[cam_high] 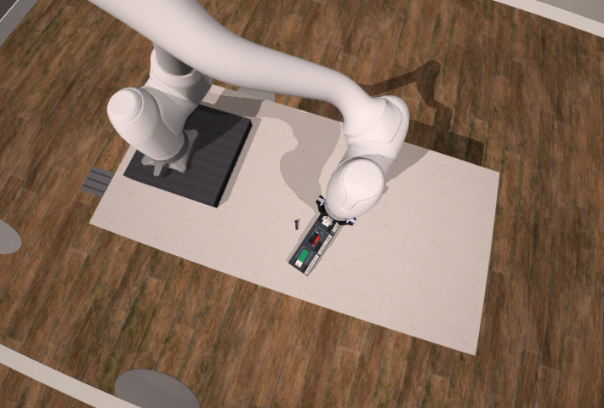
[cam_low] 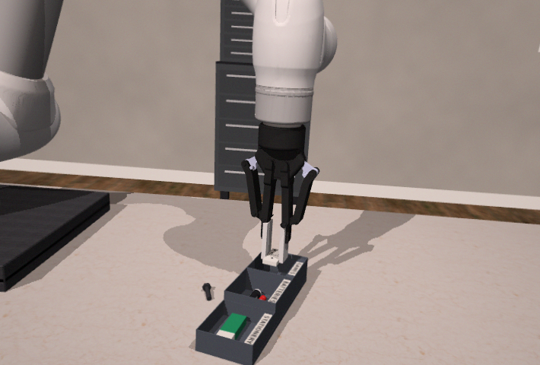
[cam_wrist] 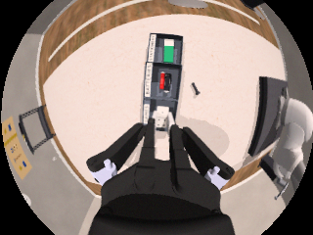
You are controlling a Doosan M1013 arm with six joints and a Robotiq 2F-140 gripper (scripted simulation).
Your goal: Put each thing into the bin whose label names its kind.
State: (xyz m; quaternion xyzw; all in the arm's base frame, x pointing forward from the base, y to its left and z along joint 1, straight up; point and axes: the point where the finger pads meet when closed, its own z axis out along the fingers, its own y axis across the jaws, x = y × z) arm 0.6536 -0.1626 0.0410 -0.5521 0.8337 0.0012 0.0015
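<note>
My gripper is now 4 cm past the black battery, 7 cm to the left of it and 7 cm above it. The rest, counted from my hand: red cylinder 3 cm behind, 8 cm to the right, 7 cm below; white domino 3 cm below; small black piece 11 cm behind, 3 cm to the right, 8 cm below.
</note>
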